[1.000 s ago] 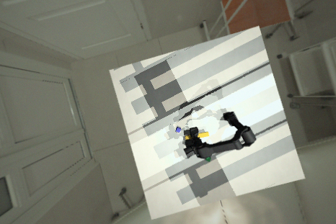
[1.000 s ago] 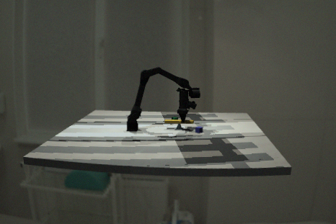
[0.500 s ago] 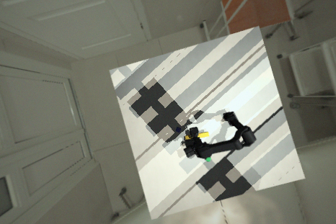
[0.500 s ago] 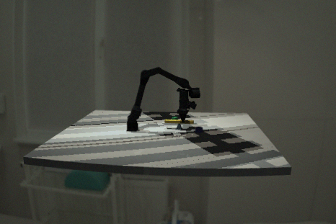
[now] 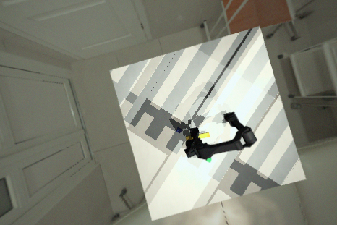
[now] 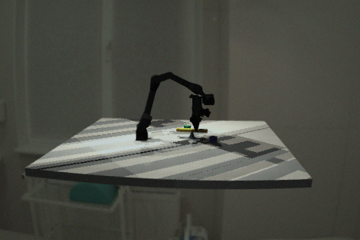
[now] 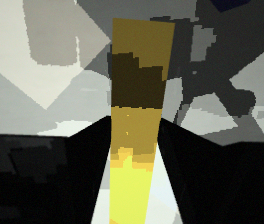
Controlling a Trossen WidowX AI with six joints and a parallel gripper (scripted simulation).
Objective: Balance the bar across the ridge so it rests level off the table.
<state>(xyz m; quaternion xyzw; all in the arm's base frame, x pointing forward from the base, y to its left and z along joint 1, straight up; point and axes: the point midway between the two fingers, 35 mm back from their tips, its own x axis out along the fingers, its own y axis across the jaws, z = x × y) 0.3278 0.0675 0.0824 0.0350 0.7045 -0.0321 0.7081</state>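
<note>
Now: gripper tip 3 cm past the yellow bar. From my gripper tip the other things lie so: small green block (21 cm to the left, 7 cm behind, 3 cm below); then small blue block (10 cm ahead, 8 cm to the right, 3 cm below).
</note>
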